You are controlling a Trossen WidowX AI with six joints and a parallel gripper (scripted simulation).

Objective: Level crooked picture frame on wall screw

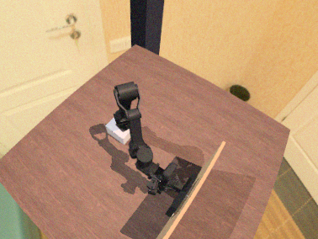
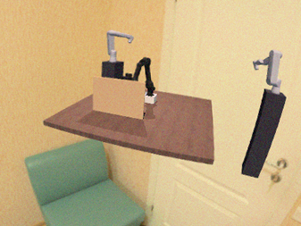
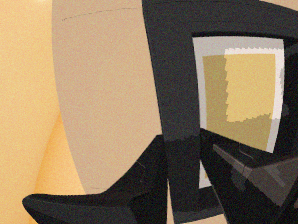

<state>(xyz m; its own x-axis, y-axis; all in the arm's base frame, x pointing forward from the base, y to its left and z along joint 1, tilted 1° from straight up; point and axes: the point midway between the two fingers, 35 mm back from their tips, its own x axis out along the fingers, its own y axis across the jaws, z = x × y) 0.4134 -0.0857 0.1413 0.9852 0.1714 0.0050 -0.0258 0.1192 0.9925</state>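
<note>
The picture frame lies 50 mm below my gripper tip and 10 mm ahead of it. Also, from my gripper tip: wall panel 60 mm below, 20 mm ahead.
</note>
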